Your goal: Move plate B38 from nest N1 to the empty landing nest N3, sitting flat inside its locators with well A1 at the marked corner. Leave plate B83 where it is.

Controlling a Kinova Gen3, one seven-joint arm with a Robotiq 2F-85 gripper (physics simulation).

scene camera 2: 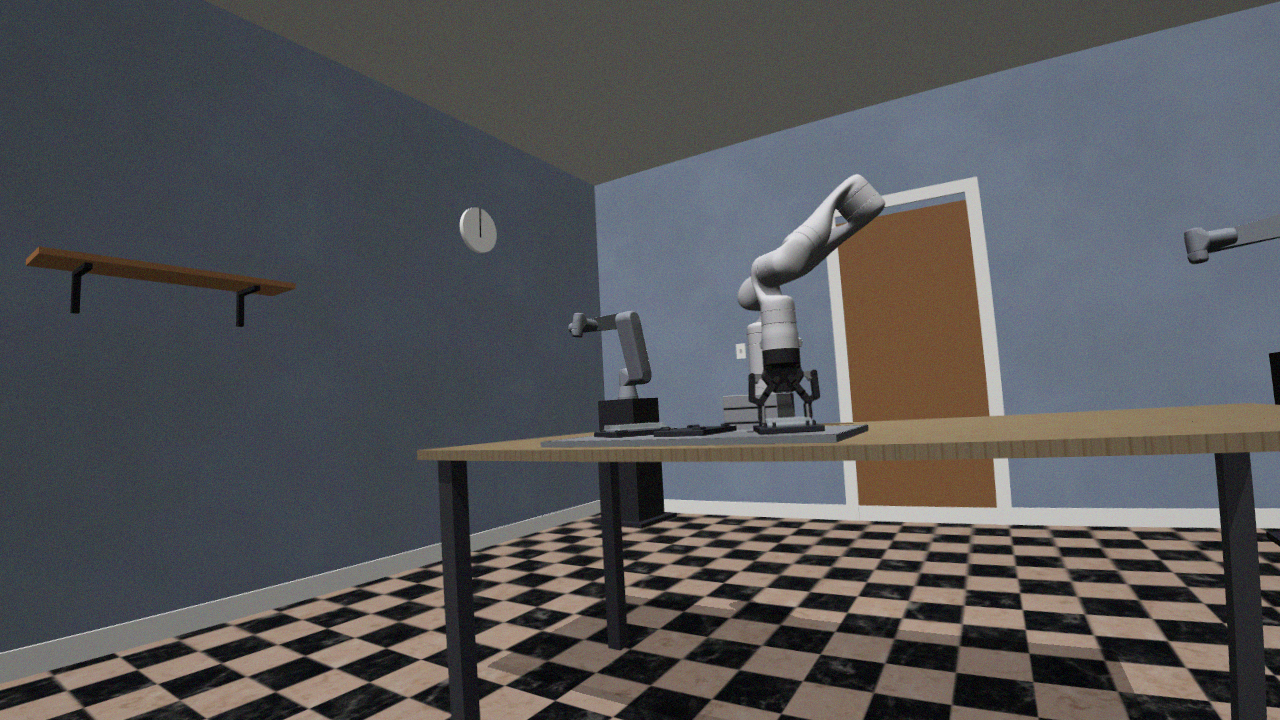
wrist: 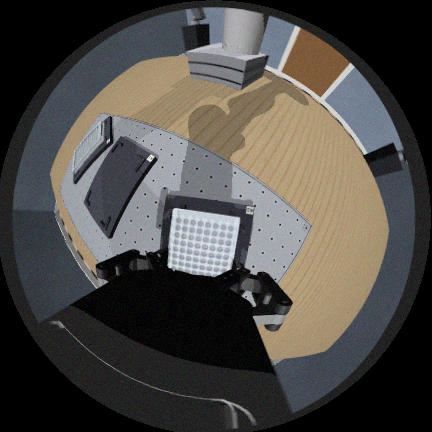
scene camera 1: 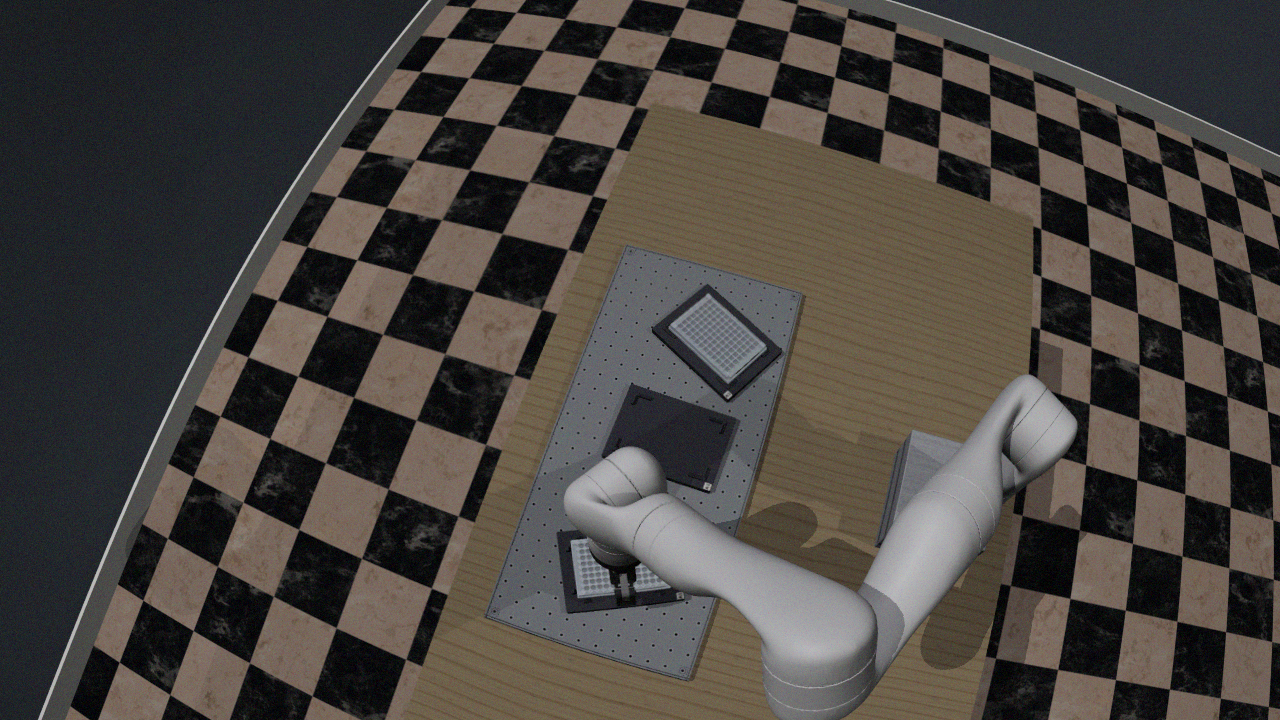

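Note:
The pale well plate under my gripper, taken as B38 (scene camera 1: 585, 573) (wrist: 205, 240), lies in dark nest N1 (scene camera 1: 572, 606) (wrist: 246, 227); its label is unreadable. The nest's marked corner (scene camera 1: 680, 595) (wrist: 250, 209) shows a white tag. My gripper (scene camera 1: 623, 589) (scene camera 2: 785, 419) (wrist: 199, 260) points down, with its fingers at the plate's two opposite sides, shut on it. The gripper body hides the plate's near part in the wrist view. Dark landing nest N3 (scene camera 1: 673, 438) (wrist: 120, 185) is empty, with a white corner tag (scene camera 1: 708, 486) (wrist: 151, 158). The other plate, taken as B83 (scene camera 1: 718, 335) (wrist: 88, 145), sits in its own nest.
The nests stand on a grey perforated board (scene camera 1: 617, 640) (wrist: 285, 235) on the wooden table (scene camera 1: 805, 205) (scene camera 2: 1029, 434). N3 lies between the two plate-bearing nests, turned differently from N1. The arm's grey base block (scene camera 1: 917, 456) (wrist: 225, 67) stands beyond the board.

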